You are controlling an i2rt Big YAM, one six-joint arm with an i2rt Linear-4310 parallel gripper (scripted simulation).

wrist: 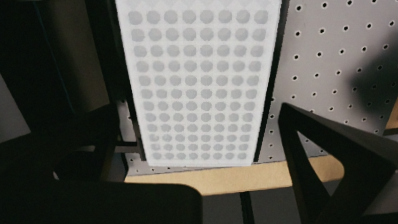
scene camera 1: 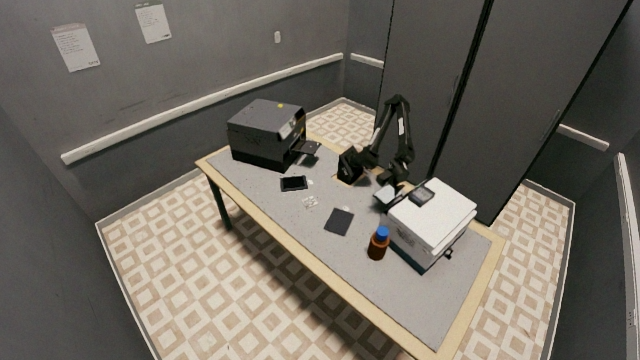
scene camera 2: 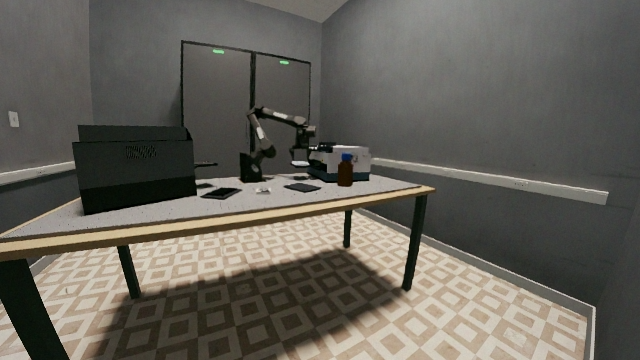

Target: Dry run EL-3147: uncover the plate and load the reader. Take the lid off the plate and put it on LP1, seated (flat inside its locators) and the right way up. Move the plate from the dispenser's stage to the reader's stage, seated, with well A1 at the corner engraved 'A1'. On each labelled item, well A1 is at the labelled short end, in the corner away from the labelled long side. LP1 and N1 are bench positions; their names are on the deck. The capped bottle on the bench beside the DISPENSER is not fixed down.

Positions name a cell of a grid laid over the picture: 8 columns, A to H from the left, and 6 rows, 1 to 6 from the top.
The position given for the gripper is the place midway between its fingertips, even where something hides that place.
Note:
In view: the gripper (wrist: D4) and a white well plate (wrist: D3).

